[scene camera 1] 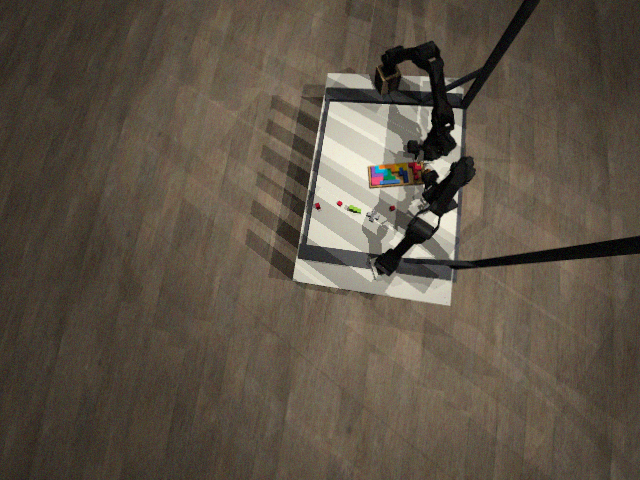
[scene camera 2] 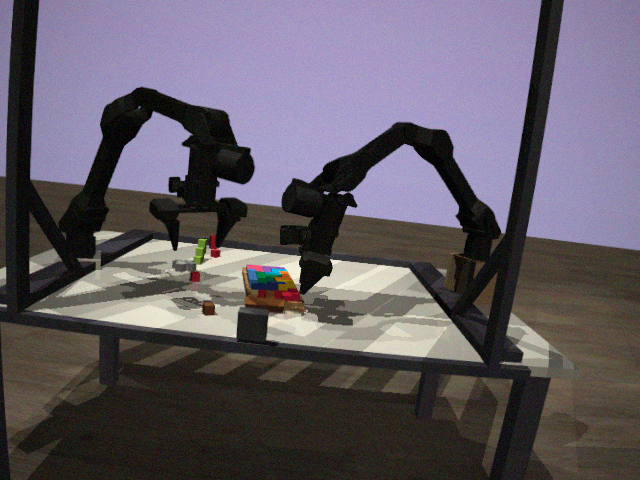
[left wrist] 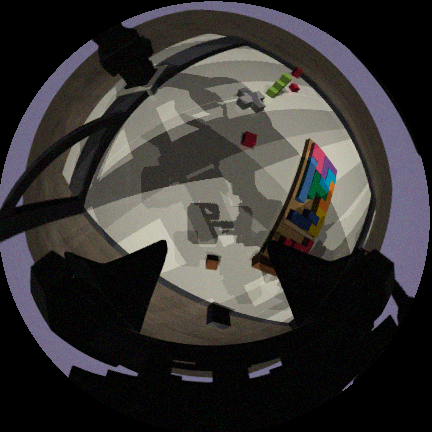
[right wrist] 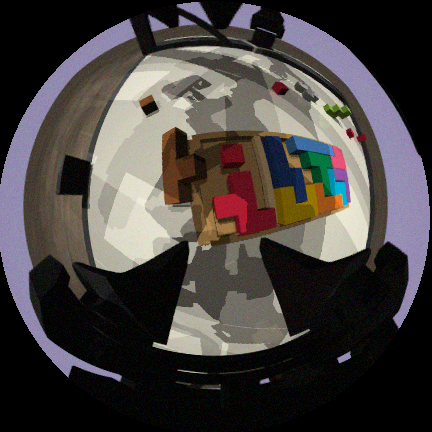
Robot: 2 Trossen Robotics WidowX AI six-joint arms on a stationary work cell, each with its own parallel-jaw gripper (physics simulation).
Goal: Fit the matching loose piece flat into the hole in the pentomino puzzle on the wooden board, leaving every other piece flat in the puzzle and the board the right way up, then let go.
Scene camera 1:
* dark frame: 397, 97
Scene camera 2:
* my left gripper: 196, 248
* my right gripper: 301, 288
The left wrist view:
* my left gripper: 218, 245
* wooden puzzle board: 283, 226
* dark frame: 97, 142
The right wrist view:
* my right gripper: 224, 244
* wooden puzzle board: 210, 230
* red piece: 241, 202, on the wooden puzzle board
